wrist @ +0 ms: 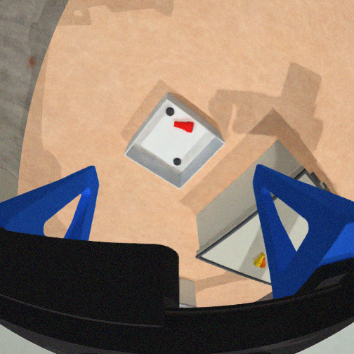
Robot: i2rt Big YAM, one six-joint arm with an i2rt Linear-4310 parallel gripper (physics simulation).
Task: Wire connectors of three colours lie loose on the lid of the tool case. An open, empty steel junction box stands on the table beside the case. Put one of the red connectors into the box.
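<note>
A red connector (184, 126) lies on the floor of the open steel junction box (151, 168), between two dark round holes and nearer the upper one. My gripper (175, 173) is open wide with nothing between its blue fingers, and it hangs above the table, with the box showing beyond and between the fingertips. The tool case (225, 215) stands to the right of the box, partly hidden by the right finger. A yellow connector (258, 260) and an orange one (263, 263) lie close together on its lid, beside that finger.
The case's latch side shows past the right finger. A small grey object (187, 292) shows at the bottom, partly hidden by the black gripper body. The table's curved edge (31, 100) runs down the left, with grey floor beyond it. Shadows fall across the table.
</note>
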